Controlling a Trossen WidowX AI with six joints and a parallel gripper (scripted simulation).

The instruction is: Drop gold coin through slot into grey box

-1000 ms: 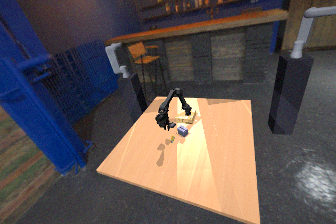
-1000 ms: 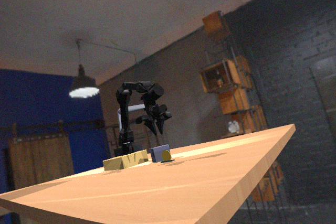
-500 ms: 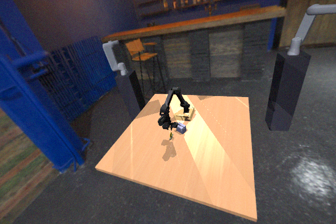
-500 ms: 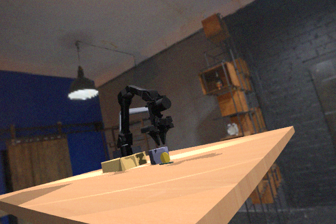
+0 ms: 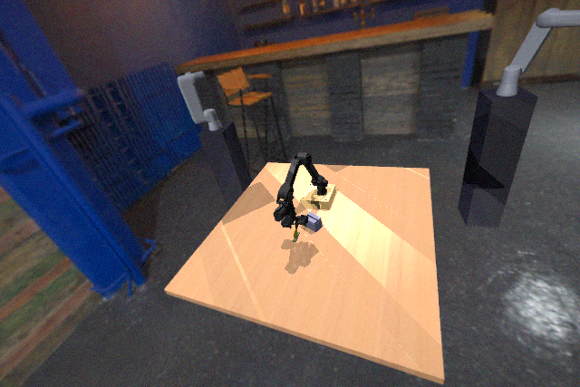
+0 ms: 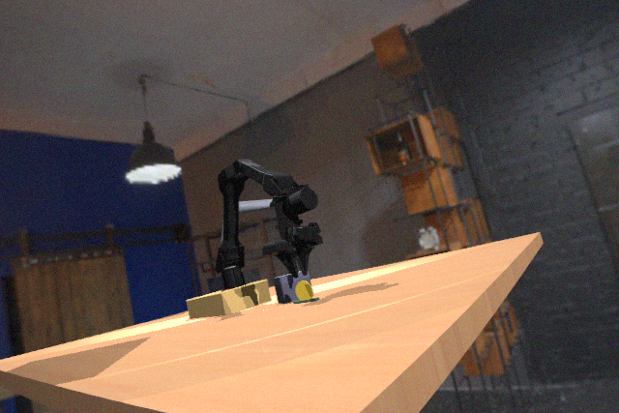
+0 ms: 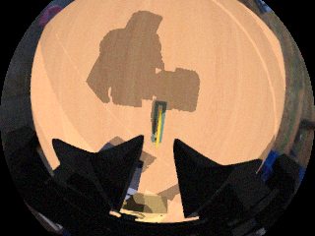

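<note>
The gold coin lies 40 mm below my gripper tip.
</note>
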